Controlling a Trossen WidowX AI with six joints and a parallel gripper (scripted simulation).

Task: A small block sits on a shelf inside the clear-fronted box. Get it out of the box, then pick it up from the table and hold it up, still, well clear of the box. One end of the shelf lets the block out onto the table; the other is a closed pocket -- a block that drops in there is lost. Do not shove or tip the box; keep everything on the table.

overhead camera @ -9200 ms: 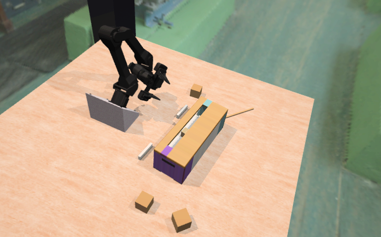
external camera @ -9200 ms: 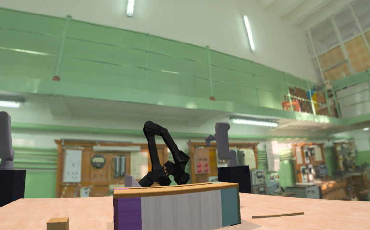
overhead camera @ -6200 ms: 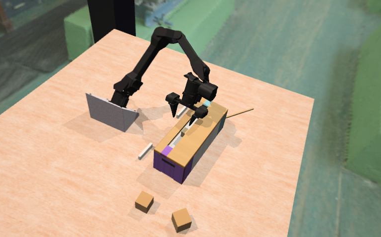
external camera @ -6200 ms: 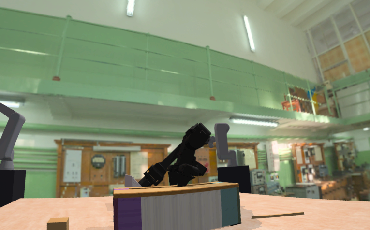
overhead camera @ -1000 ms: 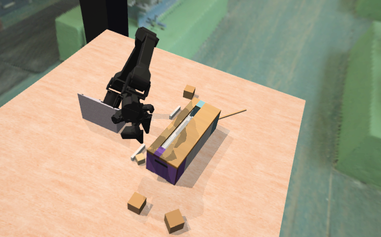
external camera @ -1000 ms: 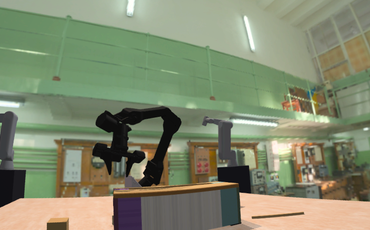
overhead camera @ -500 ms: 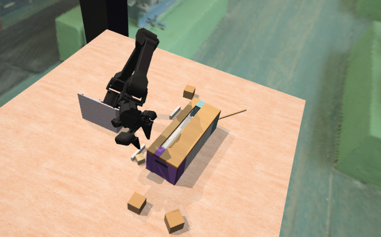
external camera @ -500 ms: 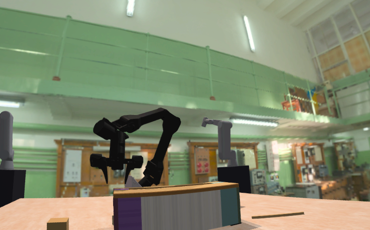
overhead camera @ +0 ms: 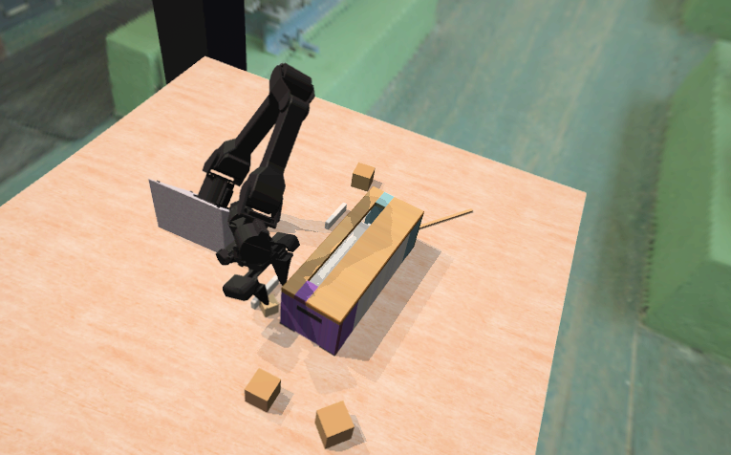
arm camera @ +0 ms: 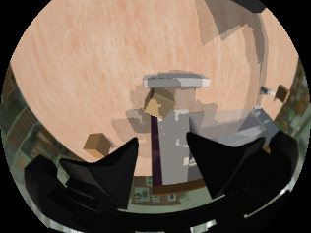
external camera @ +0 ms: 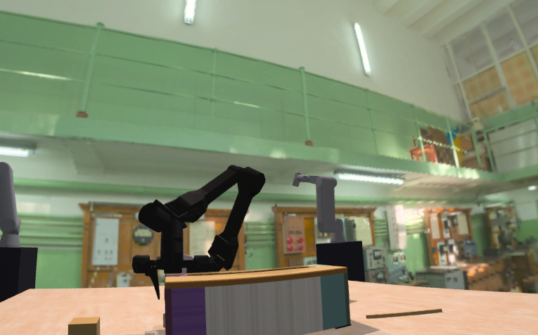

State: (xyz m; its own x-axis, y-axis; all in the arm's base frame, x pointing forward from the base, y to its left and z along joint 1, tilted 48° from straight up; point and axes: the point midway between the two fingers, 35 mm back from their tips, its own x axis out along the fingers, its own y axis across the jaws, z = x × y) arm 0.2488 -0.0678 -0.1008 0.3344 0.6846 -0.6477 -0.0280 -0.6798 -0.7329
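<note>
The tan block lies 50 mm below my gripper tip and 20 mm behind it. The rest, counted from my gripper tip: box 170 mm to the left, 60 mm ahead, 10 mm below; thin stick 500 mm to the left, 210 mm ahead, 60 mm below.
</note>
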